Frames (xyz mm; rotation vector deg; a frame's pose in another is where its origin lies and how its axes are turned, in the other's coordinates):
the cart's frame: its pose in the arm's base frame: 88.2 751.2 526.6 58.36 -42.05 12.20
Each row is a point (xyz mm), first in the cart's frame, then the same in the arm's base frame.
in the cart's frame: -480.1 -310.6 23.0
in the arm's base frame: -129.3 647.8 7.5
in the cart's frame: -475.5 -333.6 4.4
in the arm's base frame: -106.2 650.4 -11.4
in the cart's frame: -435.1 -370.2 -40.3
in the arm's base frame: -37.9 661.6 -24.8
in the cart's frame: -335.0 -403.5 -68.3
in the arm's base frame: 65.7 650.7 7.9
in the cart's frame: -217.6 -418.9 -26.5
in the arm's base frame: 141.6 588.3 86.0
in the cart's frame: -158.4 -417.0 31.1
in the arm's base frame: 158.5 531.5 143.6
